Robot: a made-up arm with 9 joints. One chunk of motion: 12 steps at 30 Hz.
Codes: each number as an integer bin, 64 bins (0 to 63) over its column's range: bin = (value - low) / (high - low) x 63, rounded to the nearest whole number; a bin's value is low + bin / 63 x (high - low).
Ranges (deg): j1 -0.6..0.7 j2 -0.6..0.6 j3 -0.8..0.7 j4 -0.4..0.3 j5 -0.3..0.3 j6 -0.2..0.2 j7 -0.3..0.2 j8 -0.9..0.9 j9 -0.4..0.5
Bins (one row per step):
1: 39 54 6 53 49 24 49 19 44
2: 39 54 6 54 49 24 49 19 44
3: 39 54 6 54 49 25 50 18 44
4: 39 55 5 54 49 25 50 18 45
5: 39 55 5 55 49 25 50 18 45
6: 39 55 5 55 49 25 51 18 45
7: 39 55 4 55 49 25 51 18 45
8: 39 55 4 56 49 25 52 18 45
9: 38 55 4 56 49 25 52 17 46
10: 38 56 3 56 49 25 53 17 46
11: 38 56 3 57 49 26 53 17 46
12: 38 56 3 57 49 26 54 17 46
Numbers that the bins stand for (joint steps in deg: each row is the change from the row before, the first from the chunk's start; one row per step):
1: 0.205 0.429 -0.657 0.189 0.167 -0.048 0.089 -0.357 0.229
2: 0.205 0.429 -0.657 0.200 0.167 -0.048 0.089 -0.357 0.229
3: 0.205 0.429 -0.657 0.200 0.167 -0.041 0.097 -0.386 0.229
4: 0.205 0.448 -0.681 0.200 0.167 -0.041 0.097 -0.386 0.243
5: 0.205 0.448 -0.681 0.211 0.167 -0.041 0.097 -0.386 0.243
6: 0.205 0.448 -0.681 0.211 0.167 -0.041 0.105 -0.386 0.243
7: 0.205 0.448 -0.705 0.211 0.167 -0.041 0.105 -0.386 0.243
8: 0.205 0.448 -0.705 0.222 0.167 -0.041 0.113 -0.386 0.243
9: 0.184 0.448 -0.705 0.222 0.167 -0.041 0.113 -0.414 0.257
10: 0.184 0.467 -0.729 0.222 0.167 -0.041 0.121 -0.414 0.257
11: 0.184 0.467 -0.729 0.233 0.167 -0.035 0.121 -0.414 0.257
12: 0.184 0.467 -0.729 0.233 0.167 -0.035 0.129 -0.414 0.257

